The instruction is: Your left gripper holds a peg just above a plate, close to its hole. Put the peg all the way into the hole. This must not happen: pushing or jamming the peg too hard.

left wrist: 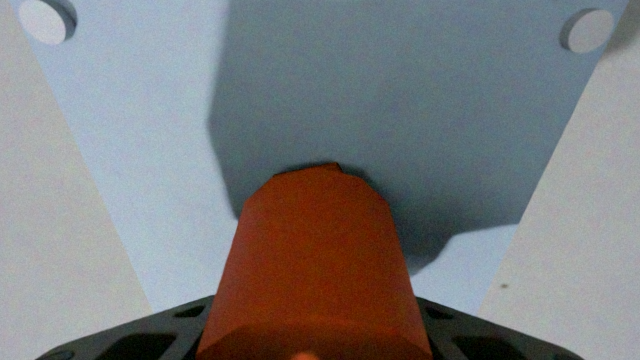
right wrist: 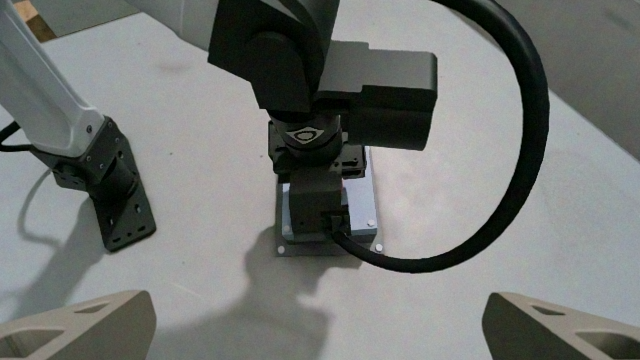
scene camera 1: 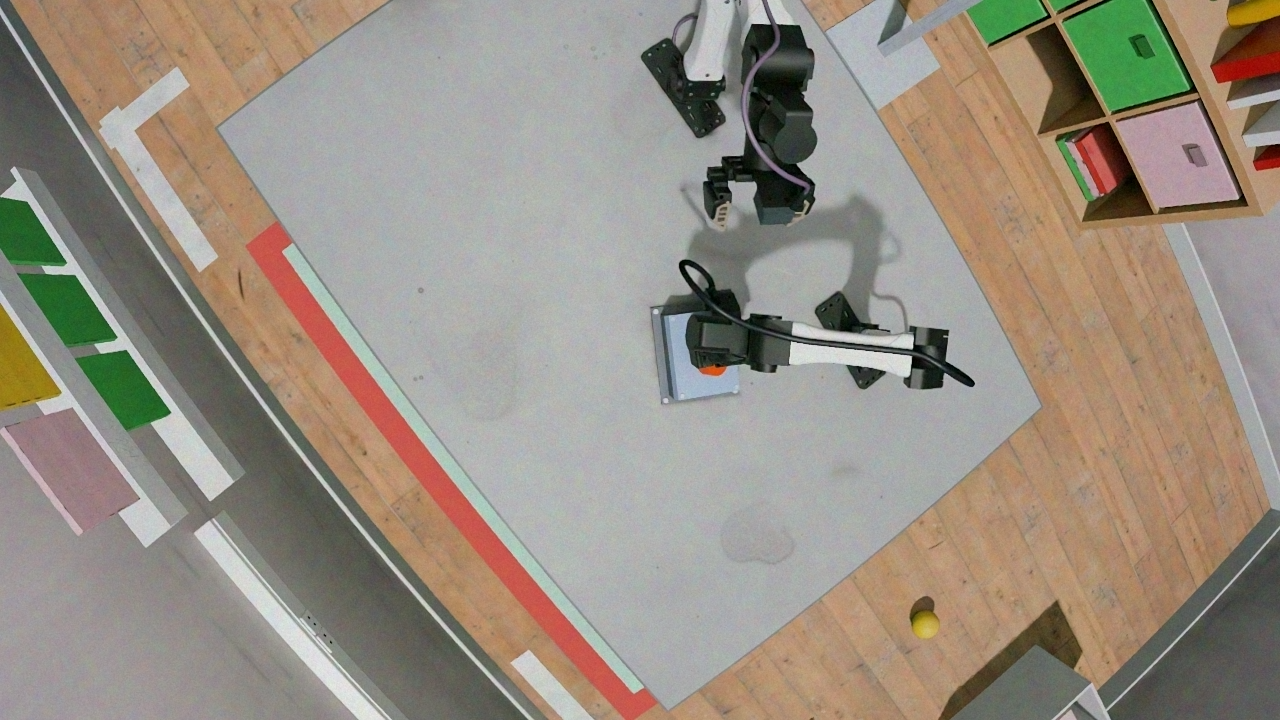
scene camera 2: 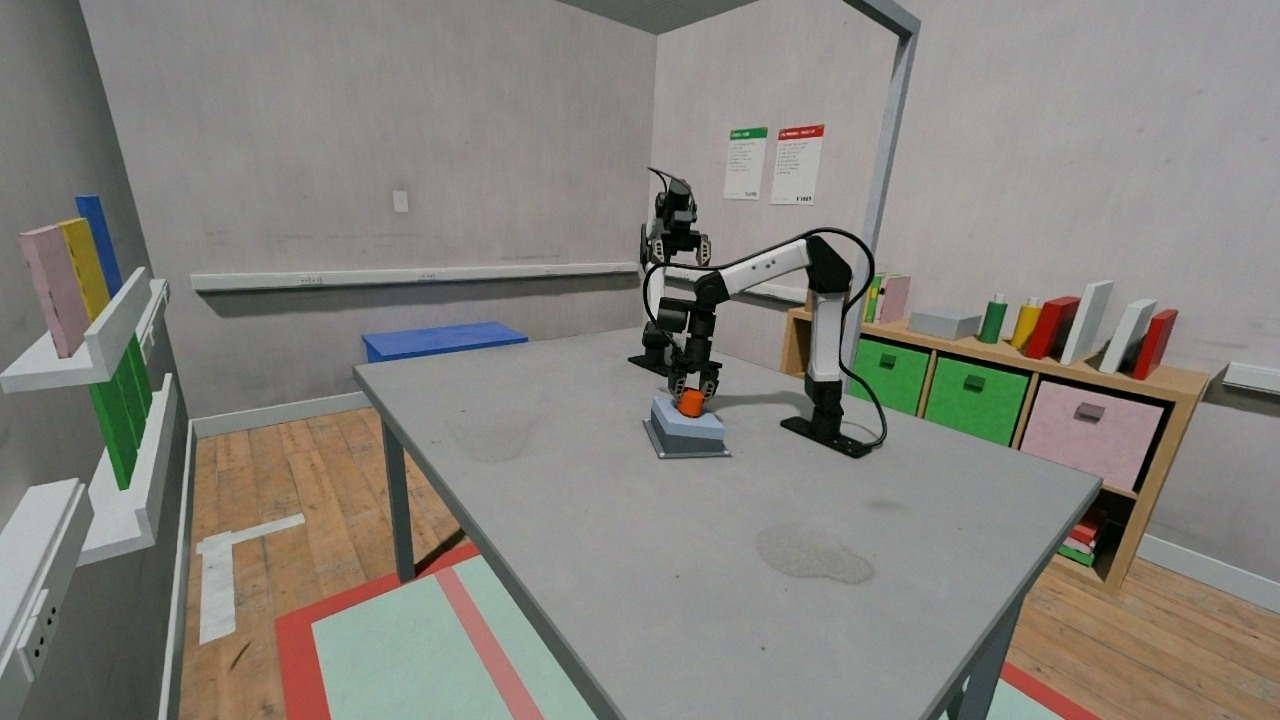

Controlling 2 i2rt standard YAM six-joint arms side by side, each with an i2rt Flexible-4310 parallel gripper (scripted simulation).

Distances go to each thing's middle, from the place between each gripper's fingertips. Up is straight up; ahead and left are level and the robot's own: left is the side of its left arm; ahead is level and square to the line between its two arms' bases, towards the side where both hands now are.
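From my left hand, the orange-red peg (left wrist: 315, 259) is 2 cm below. The light blue plate (scene camera 1: 686, 379) is 1 cm ahead of my left hand and 5 cm below it, and the dark grey base (scene camera 2: 667, 446) is 1 cm ahead of that same left hand and 6 cm below it.
My right hand (scene camera 2: 682, 266) is 12 cm short of the orange-red peg, 18 cm to the right of it and 29 cm above it. Counting from my right hand, the light blue plate is 18 cm to the left, 12 cm ahead and 32 cm below, and the dark grey base is 18 cm to the left, 13 cm ahead and 33 cm below.
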